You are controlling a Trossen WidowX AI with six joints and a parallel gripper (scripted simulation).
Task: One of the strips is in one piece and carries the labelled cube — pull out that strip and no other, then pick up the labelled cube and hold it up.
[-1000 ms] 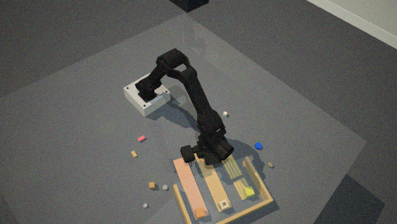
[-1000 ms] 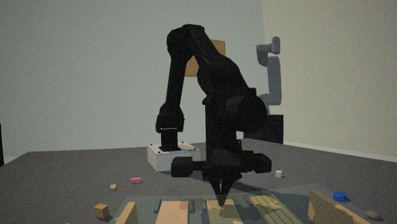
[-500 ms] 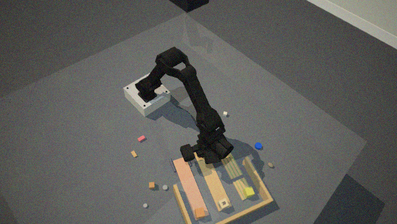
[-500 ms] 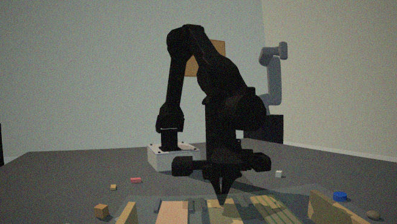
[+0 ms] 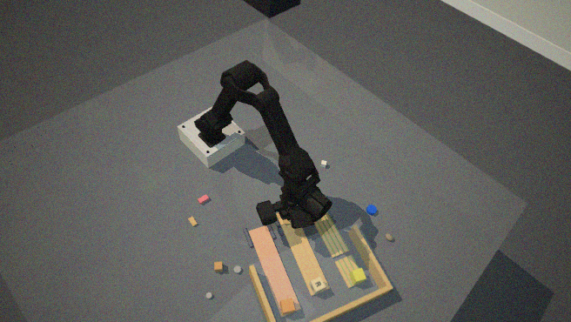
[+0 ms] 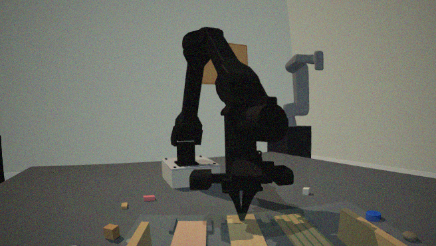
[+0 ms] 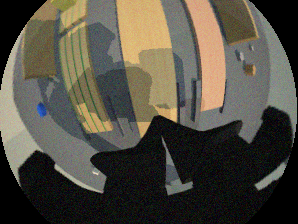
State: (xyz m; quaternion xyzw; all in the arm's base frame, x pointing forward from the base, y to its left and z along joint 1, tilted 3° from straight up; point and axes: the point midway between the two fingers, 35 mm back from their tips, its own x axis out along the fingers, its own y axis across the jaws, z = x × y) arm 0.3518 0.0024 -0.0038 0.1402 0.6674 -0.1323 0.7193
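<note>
The cube lies 19 cm ahead of my gripper tip, 9 cm to the right of it and 1 cm above it. Also, from my gripper tip: pink block (22 cm behind, 15 cm to the right); then green-striped strip (10 cm ahead, 6 cm to the left); then blue disc (22 cm to the left, 15 cm ahead).
</note>
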